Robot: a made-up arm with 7 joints.
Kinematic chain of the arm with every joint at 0, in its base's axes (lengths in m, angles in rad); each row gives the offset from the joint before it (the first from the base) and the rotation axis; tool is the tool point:
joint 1: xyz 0 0 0.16 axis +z
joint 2: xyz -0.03 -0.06 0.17 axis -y
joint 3: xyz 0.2 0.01 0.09 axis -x
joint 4: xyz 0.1 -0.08 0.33 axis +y
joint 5: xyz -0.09 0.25 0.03 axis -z
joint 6: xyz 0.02 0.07 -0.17 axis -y
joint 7: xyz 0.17 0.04 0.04 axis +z
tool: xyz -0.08 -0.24 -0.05
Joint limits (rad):
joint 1: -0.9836..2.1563
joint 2: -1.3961..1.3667
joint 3: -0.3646..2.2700
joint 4: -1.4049..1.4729
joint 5: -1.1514..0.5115
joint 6: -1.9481..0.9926
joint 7: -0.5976..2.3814
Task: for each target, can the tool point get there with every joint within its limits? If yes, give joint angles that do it. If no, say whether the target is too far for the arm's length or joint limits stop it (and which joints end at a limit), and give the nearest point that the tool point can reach.
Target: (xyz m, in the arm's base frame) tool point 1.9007 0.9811 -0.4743
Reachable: no: too far | nearest point 0.8230 0.4248 -0.0246 | short by 1.294 m
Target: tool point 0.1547 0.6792 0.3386
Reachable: yes | joints 1.1334 -0.4459 0.4386 -1.1677 -0.2986 -0.9228 0.5509
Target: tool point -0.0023 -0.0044 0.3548
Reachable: yes | joints 1.3012 0.9734 1.4468 0.9157 -0.3920 -1.1450 0.7183
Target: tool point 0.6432 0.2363 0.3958
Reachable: yes | joints 0.1193 0.7828 1.9720 0.0470 -0.2492 0.5806 2.0633
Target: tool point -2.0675 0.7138 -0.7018
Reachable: no: too far | nearest point -0.7786 0.3427 -0.1055 | short by 1.468 m
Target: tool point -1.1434 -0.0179 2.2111
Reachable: no: too far | nearest point -0.5458 -0.0085 1.2095 | short by 1.166 m
